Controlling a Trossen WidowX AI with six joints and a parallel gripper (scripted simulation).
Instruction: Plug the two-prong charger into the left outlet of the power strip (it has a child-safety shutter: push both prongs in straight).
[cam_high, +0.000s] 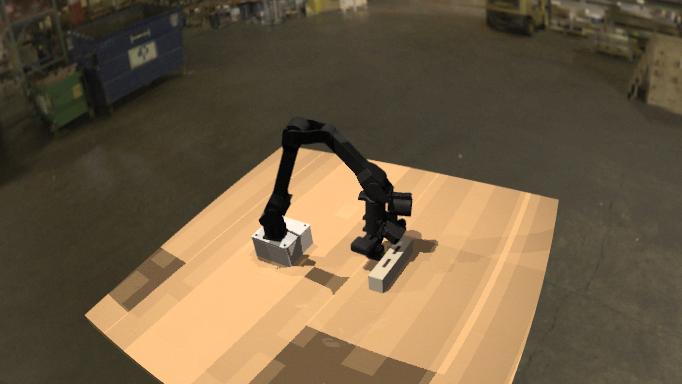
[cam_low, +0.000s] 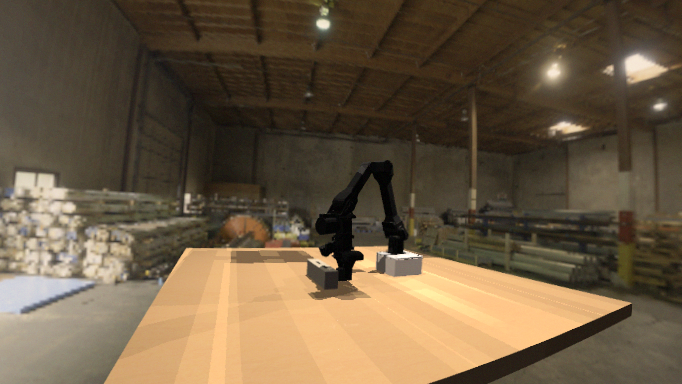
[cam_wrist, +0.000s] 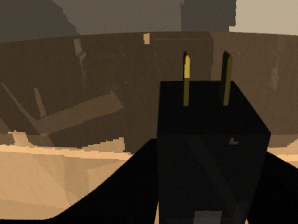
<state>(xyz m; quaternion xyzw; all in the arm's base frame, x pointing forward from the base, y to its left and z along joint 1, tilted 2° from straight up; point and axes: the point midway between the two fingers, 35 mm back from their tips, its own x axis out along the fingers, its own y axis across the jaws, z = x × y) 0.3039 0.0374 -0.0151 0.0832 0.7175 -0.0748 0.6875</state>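
Right now the black two-prong charger is 2 cm ahead of my gripper tip and 1 cm above it.
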